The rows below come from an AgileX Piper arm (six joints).
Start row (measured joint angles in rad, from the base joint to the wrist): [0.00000 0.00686 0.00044 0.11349 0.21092 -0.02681]
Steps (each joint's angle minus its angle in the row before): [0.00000 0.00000 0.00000 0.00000 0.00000 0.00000]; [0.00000 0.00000 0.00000 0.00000 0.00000 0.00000]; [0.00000 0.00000 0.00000 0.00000 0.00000 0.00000]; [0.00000 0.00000 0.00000 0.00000 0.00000 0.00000]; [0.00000 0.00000 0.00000 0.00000 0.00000 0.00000]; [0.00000 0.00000 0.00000 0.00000 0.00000 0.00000]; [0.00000 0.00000 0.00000 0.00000 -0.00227 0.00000]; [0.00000 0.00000 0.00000 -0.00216 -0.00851 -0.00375]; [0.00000 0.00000 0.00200 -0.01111 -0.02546 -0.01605]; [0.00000 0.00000 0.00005 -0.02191 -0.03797 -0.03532]
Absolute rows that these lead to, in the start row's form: [0.00000 0.00686 0.00044 0.11349 0.21092 -0.02681]; [0.00000 0.00686 0.00044 0.11349 0.21092 -0.02681]; [0.00000 0.00686 0.00044 0.11349 0.21092 -0.02681]; [0.00000 0.00686 0.00044 0.11349 0.21092 -0.02681]; [0.00000 0.00686 0.00044 0.11349 0.21092 -0.02681]; [0.00000 0.00686 0.00044 0.11349 0.21092 -0.02681]; [0.00000 0.00686 0.00044 0.11349 0.20865 -0.02681]; [0.00000 0.00686 0.00044 0.11133 0.20014 -0.03056]; [0.00000 0.00686 0.00244 0.10022 0.17468 -0.04661]; [0.00000 0.00686 0.00249 0.07831 0.13671 -0.08193]
